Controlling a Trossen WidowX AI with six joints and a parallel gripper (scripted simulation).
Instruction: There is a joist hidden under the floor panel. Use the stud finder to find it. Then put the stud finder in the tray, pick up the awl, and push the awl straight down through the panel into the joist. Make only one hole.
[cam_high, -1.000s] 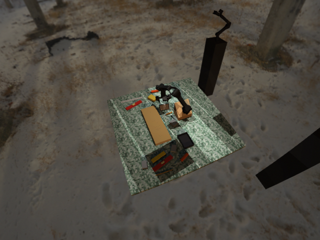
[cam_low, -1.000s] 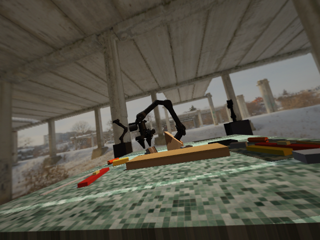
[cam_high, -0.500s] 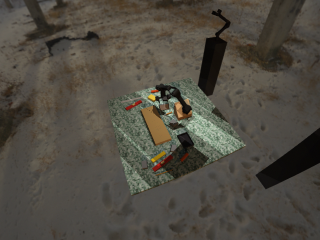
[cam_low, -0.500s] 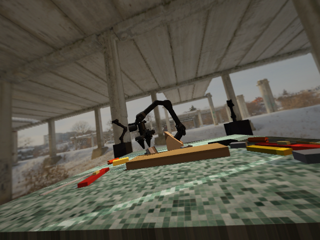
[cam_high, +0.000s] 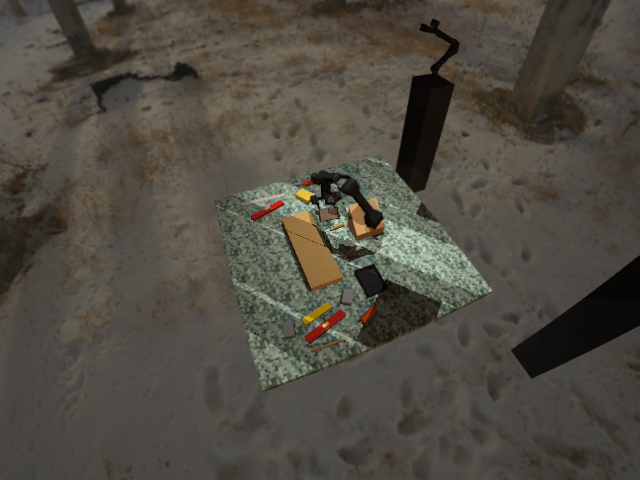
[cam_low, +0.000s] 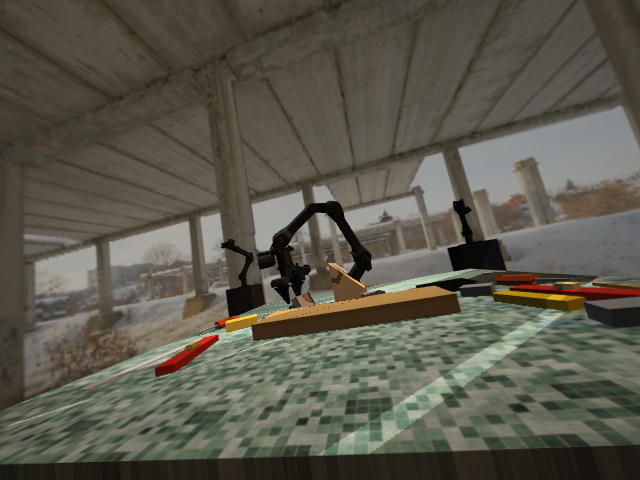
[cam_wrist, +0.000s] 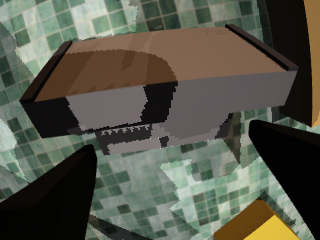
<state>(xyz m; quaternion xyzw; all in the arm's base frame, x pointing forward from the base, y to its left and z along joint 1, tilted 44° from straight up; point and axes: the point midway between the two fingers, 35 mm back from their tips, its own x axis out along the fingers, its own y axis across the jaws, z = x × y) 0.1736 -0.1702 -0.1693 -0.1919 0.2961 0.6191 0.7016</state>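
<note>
The stud finder is 30 mm below my gripper tip, 10 mm to the left of it and 10 mm ahead of it. Round my gripper tip: yellow block: 190 mm to the right, 70 mm ahead, 30 mm below; then orange-handled awl: 140 mm to the left, 40 mm below, 20 mm ahead; then black tray: 550 mm to the left, 40 mm below, 10 mm behind.
</note>
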